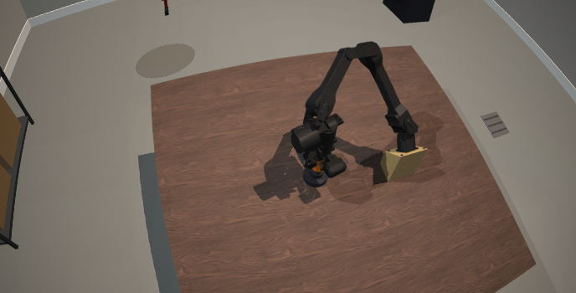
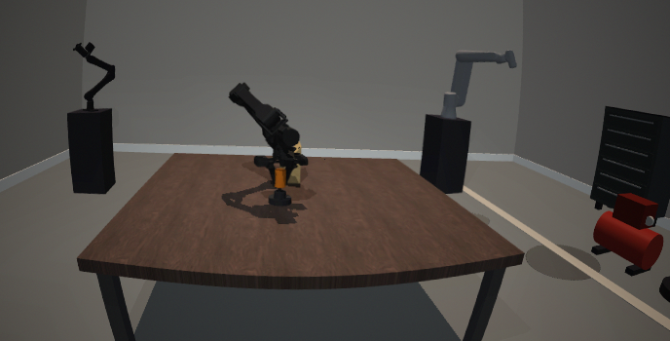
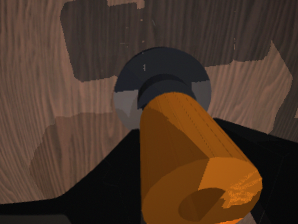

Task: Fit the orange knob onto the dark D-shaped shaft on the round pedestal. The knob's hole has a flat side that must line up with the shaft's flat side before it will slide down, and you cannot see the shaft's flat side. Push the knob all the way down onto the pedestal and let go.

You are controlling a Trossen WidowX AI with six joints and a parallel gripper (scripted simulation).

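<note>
My gripper tip is now 20 mm below the orange knob. From my gripper tip the other things lie so: dark round pedestal 40 mm below.
</note>
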